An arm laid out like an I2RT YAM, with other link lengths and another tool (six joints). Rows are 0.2 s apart.
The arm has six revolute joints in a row. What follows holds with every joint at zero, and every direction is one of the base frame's.
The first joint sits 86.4 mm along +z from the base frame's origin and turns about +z.
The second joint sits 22.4 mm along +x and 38 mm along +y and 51 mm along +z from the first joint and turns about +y.
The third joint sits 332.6 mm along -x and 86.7 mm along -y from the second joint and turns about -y.
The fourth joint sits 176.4 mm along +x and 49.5 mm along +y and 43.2 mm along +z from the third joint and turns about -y.
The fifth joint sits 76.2 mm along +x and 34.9 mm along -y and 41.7 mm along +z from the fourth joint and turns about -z.
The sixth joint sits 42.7 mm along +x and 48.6 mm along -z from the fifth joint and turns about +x.
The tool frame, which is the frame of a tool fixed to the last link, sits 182 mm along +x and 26 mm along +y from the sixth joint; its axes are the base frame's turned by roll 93.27, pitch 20.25 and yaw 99.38 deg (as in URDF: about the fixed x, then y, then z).
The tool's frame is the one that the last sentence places.
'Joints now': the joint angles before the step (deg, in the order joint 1, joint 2, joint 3, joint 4, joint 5, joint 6). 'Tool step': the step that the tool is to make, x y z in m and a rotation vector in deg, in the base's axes. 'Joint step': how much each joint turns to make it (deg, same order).
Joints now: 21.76, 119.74, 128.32, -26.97, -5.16, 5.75
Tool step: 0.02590, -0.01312, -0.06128, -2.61, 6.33, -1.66
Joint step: -1.98, 6.07, 2.94, -3.75, -0.22, -0.30
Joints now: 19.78, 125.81, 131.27, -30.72, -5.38, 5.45
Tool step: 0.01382, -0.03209, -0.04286, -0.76, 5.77, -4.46
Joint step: -2.67, 2.72, -0.04, -2.80, 1.06, 1.82
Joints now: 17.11, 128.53, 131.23, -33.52, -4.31, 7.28
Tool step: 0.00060, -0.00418, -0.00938, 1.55, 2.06, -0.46
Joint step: -0.83, 0.67, 0.02, -0.73, -1.40, 1.59
